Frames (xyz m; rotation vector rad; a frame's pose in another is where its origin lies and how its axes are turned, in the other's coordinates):
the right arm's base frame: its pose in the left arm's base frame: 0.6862 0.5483 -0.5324 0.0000 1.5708 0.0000
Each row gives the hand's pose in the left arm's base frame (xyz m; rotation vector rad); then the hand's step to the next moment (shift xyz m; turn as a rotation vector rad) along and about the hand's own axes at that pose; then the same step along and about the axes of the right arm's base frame.
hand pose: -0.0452 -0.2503 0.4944 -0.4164 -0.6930 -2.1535
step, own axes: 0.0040 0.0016 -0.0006 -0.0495 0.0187 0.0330
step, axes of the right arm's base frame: -0.0021 -0.0036 -0.0012 -0.0074 0.0404 0.0469
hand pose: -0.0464 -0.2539 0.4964 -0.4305 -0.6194 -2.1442
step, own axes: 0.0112 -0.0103 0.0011 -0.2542 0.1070 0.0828
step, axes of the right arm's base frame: -0.0037 -0.0011 -0.0148 0.0300 0.1524 0.2425
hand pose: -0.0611 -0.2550 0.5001 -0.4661 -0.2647 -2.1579
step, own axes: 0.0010 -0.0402 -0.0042 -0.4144 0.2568 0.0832
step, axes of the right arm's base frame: 0.0042 0.0213 -0.0341 0.0944 0.1821 0.4500
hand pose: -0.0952 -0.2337 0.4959 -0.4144 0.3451 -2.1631
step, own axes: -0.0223 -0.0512 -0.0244 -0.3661 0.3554 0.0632
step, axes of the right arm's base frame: 0.0059 0.0498 -0.0346 0.1427 0.0882 0.4860
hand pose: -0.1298 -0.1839 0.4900 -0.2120 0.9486 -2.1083
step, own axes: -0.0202 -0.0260 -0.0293 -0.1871 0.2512 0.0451
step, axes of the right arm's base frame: -0.0005 0.0414 -0.0150 0.1120 0.0100 0.2958
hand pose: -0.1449 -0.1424 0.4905 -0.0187 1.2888 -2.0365
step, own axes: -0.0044 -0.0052 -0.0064 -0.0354 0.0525 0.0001
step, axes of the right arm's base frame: -0.0024 0.0088 -0.0020 0.0294 0.0073 0.0556
